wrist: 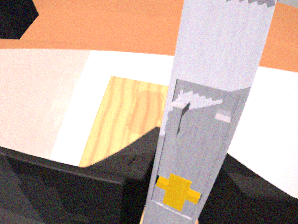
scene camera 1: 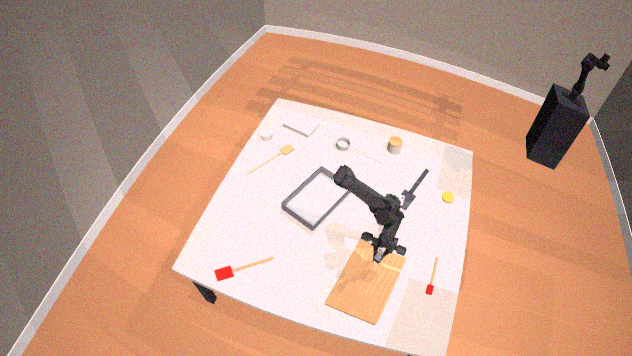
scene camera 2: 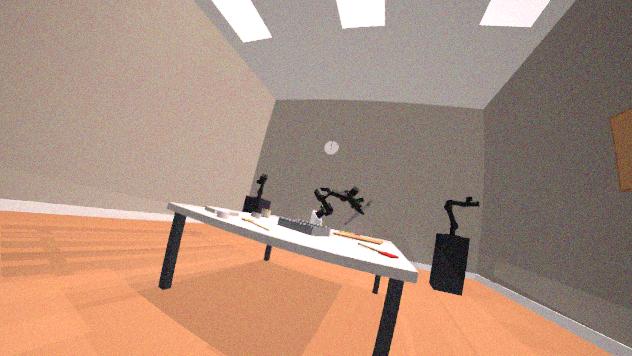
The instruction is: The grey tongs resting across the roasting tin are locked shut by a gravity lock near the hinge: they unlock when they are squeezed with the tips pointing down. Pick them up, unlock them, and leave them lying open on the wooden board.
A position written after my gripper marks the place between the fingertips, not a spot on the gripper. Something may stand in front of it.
I see my gripper (scene camera 1: 375,263), a yellow lock piece (wrist: 178,190) and a wooden board (scene camera 1: 362,291).
My gripper also shows in the wrist view (wrist: 176,137).
